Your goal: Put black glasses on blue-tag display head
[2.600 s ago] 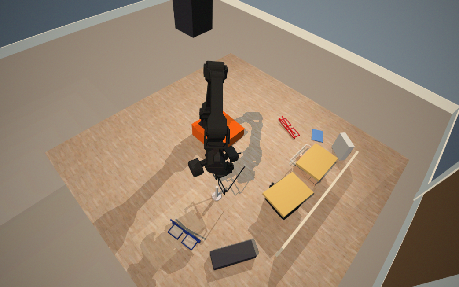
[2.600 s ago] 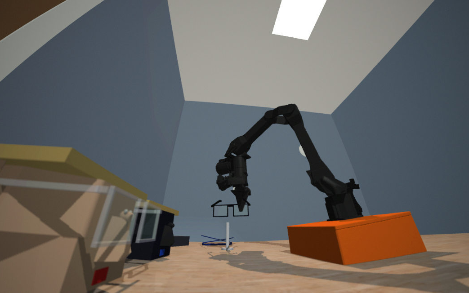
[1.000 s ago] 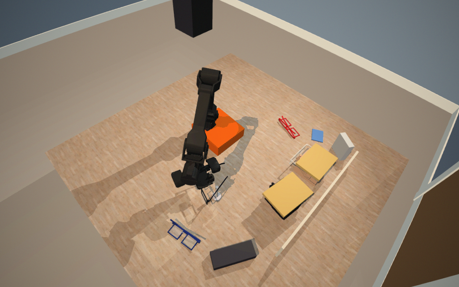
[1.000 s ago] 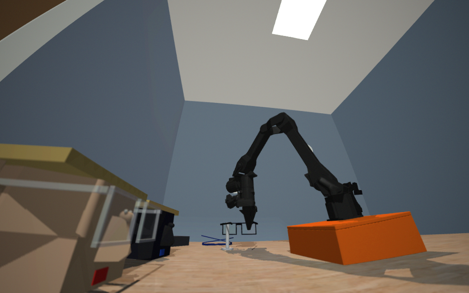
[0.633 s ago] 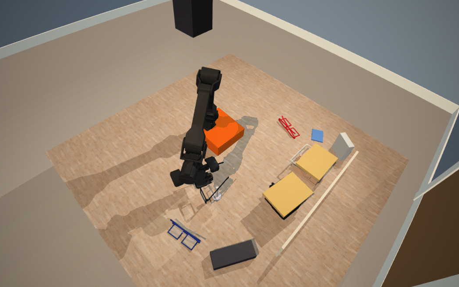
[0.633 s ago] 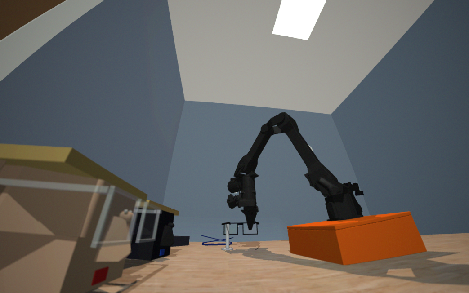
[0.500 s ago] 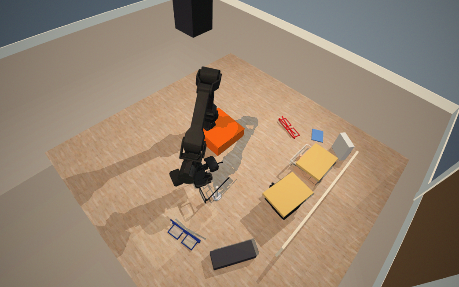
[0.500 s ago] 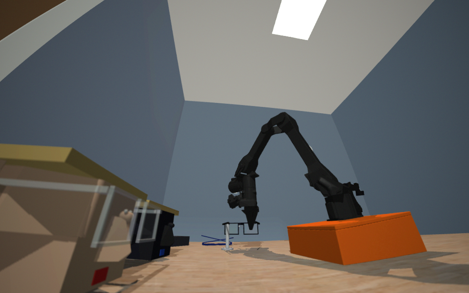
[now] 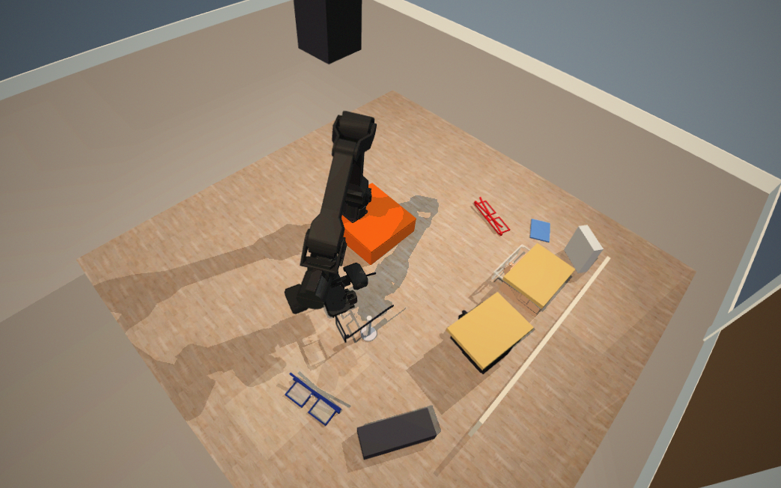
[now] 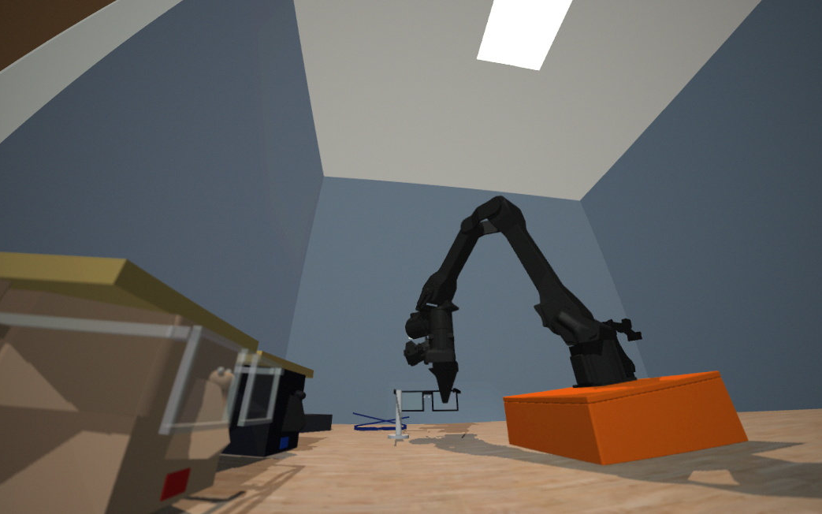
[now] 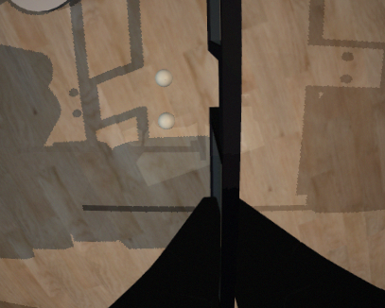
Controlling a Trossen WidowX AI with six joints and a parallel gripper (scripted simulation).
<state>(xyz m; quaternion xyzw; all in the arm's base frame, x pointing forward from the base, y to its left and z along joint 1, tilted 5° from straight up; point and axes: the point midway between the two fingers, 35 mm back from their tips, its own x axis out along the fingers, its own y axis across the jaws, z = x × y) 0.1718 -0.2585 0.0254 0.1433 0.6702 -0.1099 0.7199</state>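
Now: the grey peg stand 10 cm ahead of my gripper tip, 4 cm below it and 3 cm to the left of it. The rest, counted from my gripper tip: display head (42 cm to the left, 32 cm ahead); then blue pad (66 cm to the left, 25 cm ahead, 6 cm below); then long strip (45 cm ahead, 31 cm to the left, 1 cm below).
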